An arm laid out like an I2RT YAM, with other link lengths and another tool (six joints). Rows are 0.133 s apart.
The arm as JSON. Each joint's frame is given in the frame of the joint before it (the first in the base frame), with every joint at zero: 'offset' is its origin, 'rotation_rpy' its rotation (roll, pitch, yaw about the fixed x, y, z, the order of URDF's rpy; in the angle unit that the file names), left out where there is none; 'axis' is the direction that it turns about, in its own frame. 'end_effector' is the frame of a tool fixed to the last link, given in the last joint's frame.
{
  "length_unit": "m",
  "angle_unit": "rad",
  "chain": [
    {
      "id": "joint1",
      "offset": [
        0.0,
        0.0,
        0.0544
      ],
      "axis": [
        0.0,
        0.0,
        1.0
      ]
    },
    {
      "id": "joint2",
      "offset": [
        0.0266,
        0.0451,
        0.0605
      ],
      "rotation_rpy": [
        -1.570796,
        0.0,
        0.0
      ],
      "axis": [
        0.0,
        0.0,
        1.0
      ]
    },
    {
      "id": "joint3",
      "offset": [
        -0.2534,
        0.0,
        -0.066
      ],
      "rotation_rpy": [
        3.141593,
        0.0,
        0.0
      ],
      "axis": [
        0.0,
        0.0,
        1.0
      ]
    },
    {
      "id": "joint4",
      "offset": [
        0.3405,
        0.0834,
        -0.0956
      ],
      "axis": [
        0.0,
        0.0,
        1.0
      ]
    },
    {
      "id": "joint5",
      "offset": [
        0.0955,
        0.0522,
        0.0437
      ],
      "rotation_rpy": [
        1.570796,
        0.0,
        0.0
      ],
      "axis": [
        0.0,
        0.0,
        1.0
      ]
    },
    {
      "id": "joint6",
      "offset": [
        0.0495,
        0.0,
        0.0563
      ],
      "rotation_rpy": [
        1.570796,
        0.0,
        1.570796
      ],
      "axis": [
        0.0,
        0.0,
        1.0
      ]
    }
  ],
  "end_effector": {
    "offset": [
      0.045,
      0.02,
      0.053
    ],
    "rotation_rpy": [
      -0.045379,
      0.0,
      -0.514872
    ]
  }
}
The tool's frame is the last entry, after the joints.
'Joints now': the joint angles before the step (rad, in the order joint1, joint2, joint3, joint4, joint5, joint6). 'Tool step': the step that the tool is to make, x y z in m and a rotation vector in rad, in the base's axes. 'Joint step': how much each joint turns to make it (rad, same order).
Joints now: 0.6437, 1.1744, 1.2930, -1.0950, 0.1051, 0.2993
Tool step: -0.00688, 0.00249, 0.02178, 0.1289, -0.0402, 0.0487
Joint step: -0.0118, -0.0710, 0.0000, 0.0382, -0.0999, 0.0000
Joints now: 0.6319, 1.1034, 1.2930, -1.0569, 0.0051, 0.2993
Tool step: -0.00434, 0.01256, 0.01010, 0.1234, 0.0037, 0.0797
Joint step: -0.0038, -0.0286, 0.0000, 0.0416, -0.1315, 0.0069
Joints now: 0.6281, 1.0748, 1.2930, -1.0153, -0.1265, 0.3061
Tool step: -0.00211, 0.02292, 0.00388, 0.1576, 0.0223, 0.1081
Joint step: 0.0000, -0.0156, -0.0213, 0.0866, -0.1751, 0.0286
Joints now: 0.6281, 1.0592, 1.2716, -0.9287, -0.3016, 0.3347
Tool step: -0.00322, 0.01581, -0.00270, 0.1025, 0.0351, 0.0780
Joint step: 0.0000, -0.0096, -0.0313, 0.0649, -0.1262, 0.0317
